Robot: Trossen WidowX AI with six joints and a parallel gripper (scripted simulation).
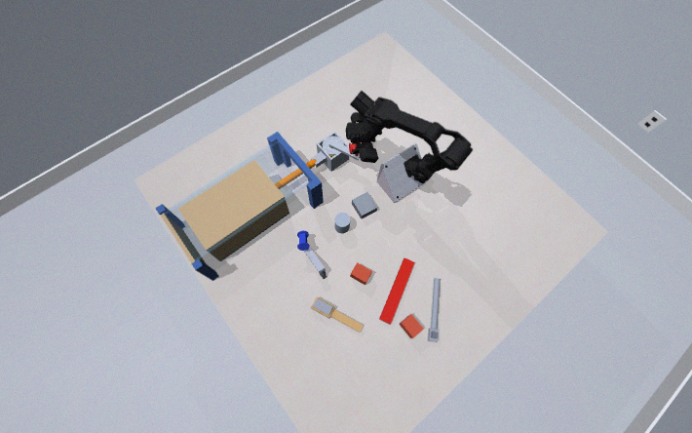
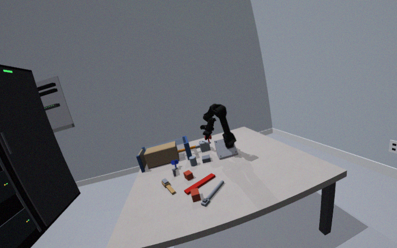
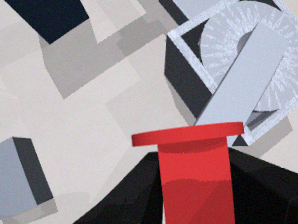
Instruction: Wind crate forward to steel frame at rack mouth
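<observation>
Now: the red-knobbed handle 3 cm to the right of my gripper tip and 3 cm below it. The rest, counted from my gripper tip: red knob: 2 cm behind, 1 cm to the left; then blue frame: 19 cm ahead, 7 cm to the right, 3 cm below; then grey winch: 10 cm below, 9 cm to the right, 1 cm ahead.
</observation>
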